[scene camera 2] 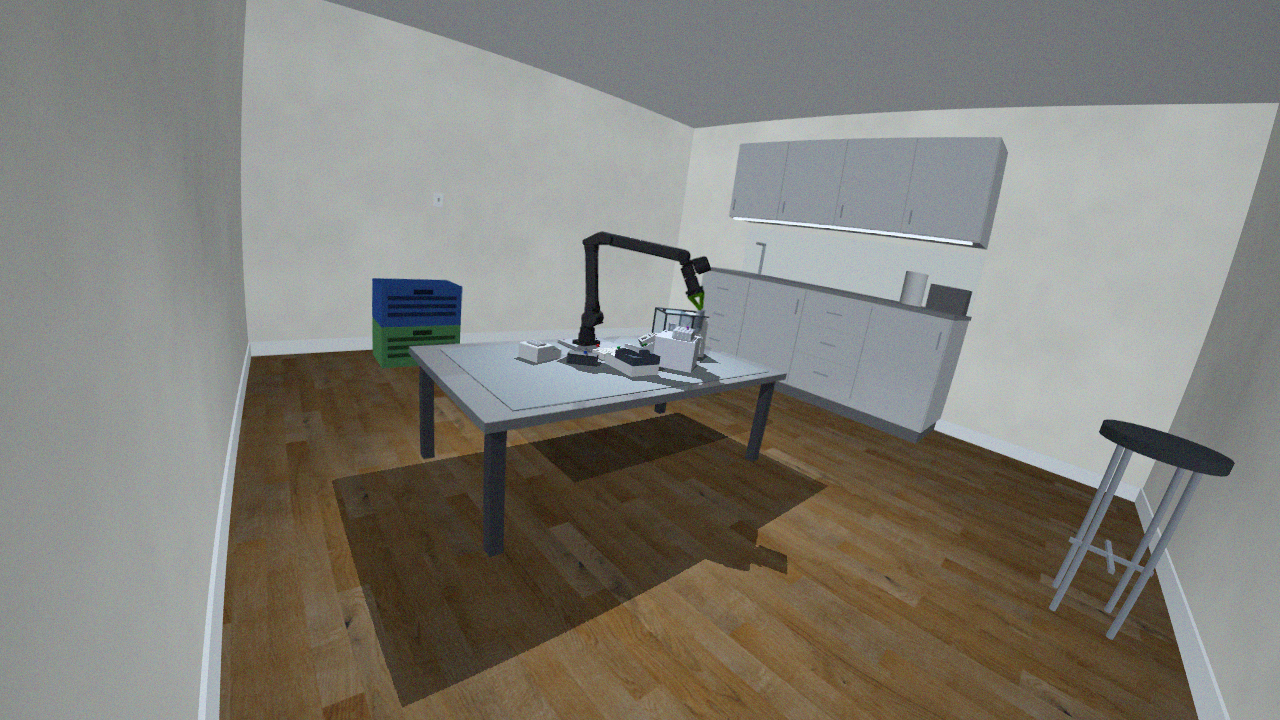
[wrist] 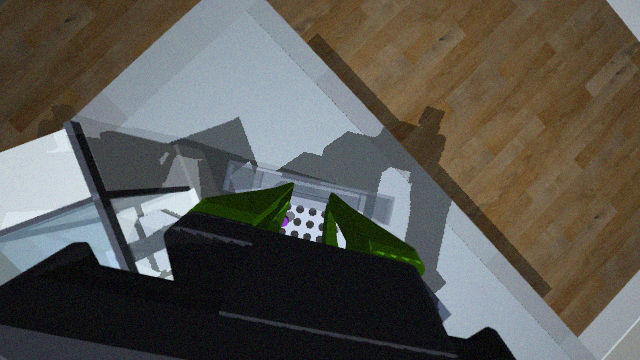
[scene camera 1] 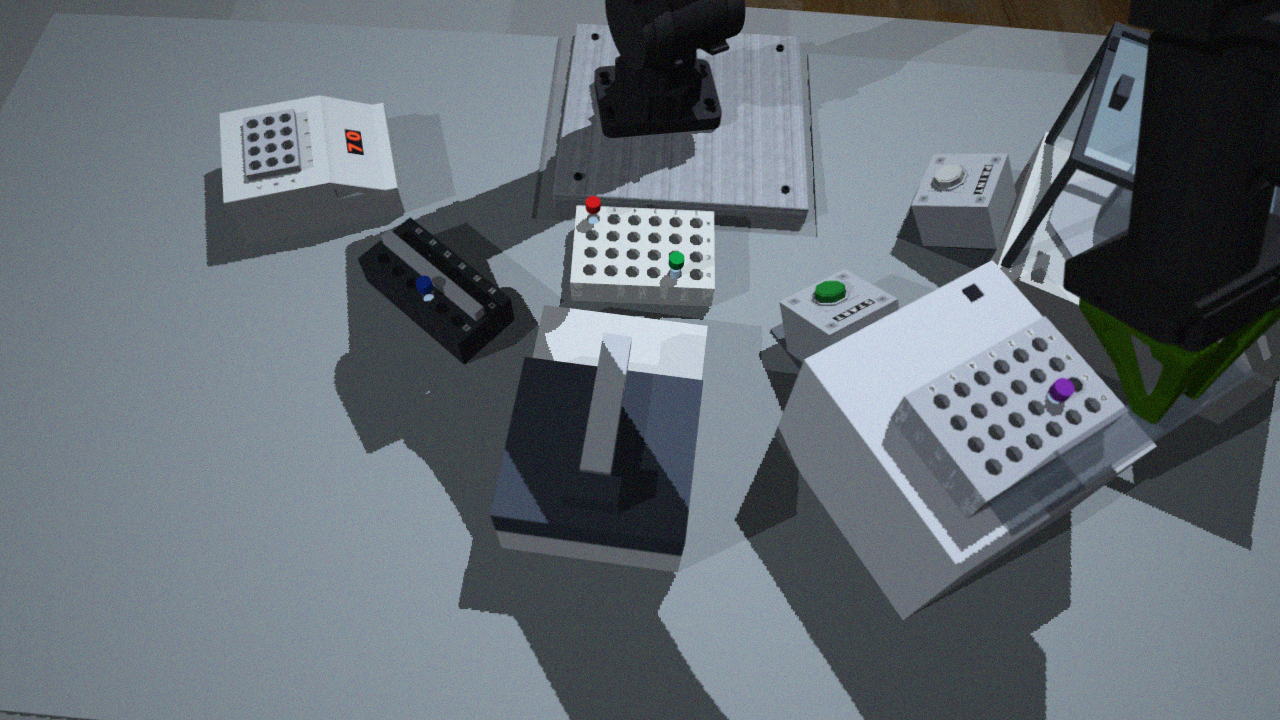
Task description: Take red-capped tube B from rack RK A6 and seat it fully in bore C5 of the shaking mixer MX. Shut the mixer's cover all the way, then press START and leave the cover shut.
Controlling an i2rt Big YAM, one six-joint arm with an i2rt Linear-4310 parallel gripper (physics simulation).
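Places are measured from the arm's base along level axes (x left, y back, z up), in metres.
Pixels of known places: gripper, fingertip midpoint: (scene camera 2: 701,309) (wrist: 310,194) (scene camera 1: 1165,405); arm's base, link origin: (scene camera 2: 586,343) (scene camera 1: 656,103).
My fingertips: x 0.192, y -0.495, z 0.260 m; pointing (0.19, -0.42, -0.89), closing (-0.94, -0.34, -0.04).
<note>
For each thing: its top centre in the pictures, then the offset to it from my fingertips. "spot": a spot on its surface instead.
- Red-capped tube B, top centre: (scene camera 1: 593,201) dx -0.275, dy +0.345, dz -0.221 m
- white rack, top centre: (scene camera 1: 644,245) (scene camera 2: 609,350) dx -0.233, dy +0.309, dz -0.245 m
- mixer, surface spot: (scene camera 1: 845,429) spot: dx -0.126, dy +0.072, dz -0.154 m
- purple-capped tube, top centre: (scene camera 1: 1064,386) (wrist: 282,221) dx +0.006, dy +0.057, dz -0.091 m
- mixer's clear cover, surface spot: (wrist: 352,197) spot: dx -0.029, dy -0.017, dz -0.006 m
- green START button, top centre: (scene camera 1: 833,286) dx -0.088, dy +0.218, dz -0.200 m
- PRINT box, surface spot: (scene camera 1: 957,214) spot: dx +0.049, dy +0.289, dz -0.214 m
- dark-lidded device, top centre: (scene camera 1: 607,390) (scene camera 2: 633,345) dx -0.288, dy +0.133, dz -0.173 m
- green-capped tube, top centre: (scene camera 1: 676,257) dx -0.210, dy +0.276, dz -0.221 m
- black rack, surface spot: (scene camera 1: 465,344) spot: dx -0.398, dy +0.228, dz -0.248 m
- blue-capped tube, top centre: (scene camera 1: 423,282) dx -0.427, dy +0.276, dz -0.219 m
Red-capped tube B (scene camera 1: 592,205) stands in the far left corner hole of the white rack (scene camera 1: 644,293). The mixer (scene camera 1: 845,429) (scene camera 2: 673,351) stands at the right, with its bore block (scene camera 1: 930,452) (wrist: 303,218) exposed. A purple-capped tube (scene camera 1: 1061,390) (wrist: 285,221) stands in that block. The mixer's clear cover (wrist: 352,197) is open, its outline faint. My gripper (scene camera 1: 1170,407) (scene camera 2: 697,302) (wrist: 310,194) is at the block's right side in scene camera 1, its fingers partly apart and apparently shut on the cover; the contact is hard to see. The green START button (scene camera 1: 829,290) is beside the mixer.
The balance's dark-framed glass shield (scene camera 1: 1042,214) (wrist: 100,190) and the PRINT box (scene camera 1: 957,214) stand near the arm. A dark-lidded device (scene camera 1: 554,438) is left of the mixer. A green-capped tube (scene camera 1: 675,260) is in the rack. A black rack (scene camera 1: 465,344) holds a blue-capped tube (scene camera 1: 424,283).
</note>
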